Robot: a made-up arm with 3 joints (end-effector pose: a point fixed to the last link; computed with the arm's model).
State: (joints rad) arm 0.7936 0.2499 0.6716
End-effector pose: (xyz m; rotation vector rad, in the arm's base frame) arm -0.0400 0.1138 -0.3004 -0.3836 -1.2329 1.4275
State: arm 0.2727 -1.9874 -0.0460
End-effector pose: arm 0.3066 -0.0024 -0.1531 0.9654 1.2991 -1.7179
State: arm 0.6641 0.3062 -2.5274
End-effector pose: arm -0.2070 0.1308 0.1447 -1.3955 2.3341 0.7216
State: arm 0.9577 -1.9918 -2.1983
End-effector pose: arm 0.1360 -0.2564 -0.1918 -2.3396 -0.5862 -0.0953
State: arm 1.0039 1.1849 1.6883
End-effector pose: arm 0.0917 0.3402 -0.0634 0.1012 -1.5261 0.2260
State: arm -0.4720 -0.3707 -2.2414
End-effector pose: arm -0.2548 0.0518 0.1024 2.0171 -1.9276 0.0352
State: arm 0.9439 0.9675 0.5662
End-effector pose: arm -0.1068 0.1946 -0.2100 -0.1594 -0.6834 0.9866
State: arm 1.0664 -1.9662 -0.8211
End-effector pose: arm 0.3282 -0.0574 -0.0594 2.2842 1.9180 -0.8003
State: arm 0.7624 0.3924 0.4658
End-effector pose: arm -0.0751 0.0721 -0.2940 -0.4844 -0.8966 1.4100
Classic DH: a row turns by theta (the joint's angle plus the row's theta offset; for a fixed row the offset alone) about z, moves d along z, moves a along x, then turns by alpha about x. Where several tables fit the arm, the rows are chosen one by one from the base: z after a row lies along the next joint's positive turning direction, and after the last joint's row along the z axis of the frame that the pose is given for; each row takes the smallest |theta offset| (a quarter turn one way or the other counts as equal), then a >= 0, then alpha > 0; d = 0 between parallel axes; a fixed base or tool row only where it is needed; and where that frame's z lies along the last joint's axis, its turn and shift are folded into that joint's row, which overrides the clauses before.
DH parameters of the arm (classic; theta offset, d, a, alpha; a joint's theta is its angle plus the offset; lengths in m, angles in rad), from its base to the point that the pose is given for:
base (fixed): 1.4112 -0.0111 0.0097 1.3912
joint 1: 0 0.046 -0.0158 1.7504
joint 2: -0.2814 0.029 0.0387 -1.9867
joint 3: -0.6596 -0.2943 -0.1498 -2.0245
tool (fixed): 0.4249 -0.2091 0 0

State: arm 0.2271 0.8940 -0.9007
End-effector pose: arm -0.2395 0.0329 0.0199 -0.9035 1.3432 1.0613
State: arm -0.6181 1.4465 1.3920
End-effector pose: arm 0.0390 -0.1174 -0.3229 -1.4545 -0.3711 0.7466
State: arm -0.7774 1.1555 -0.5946
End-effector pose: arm -0.2234 0.0815 -0.0644 -1.2962 1.7717 0.2307
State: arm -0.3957 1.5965 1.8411
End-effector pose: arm 0.1718 -0.0299 -0.3273 -1.3127 -0.9289 0.5941
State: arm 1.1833 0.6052 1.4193
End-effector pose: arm -0.0134 0.3318 -0.0785 0.2966 -1.8604 0.6071
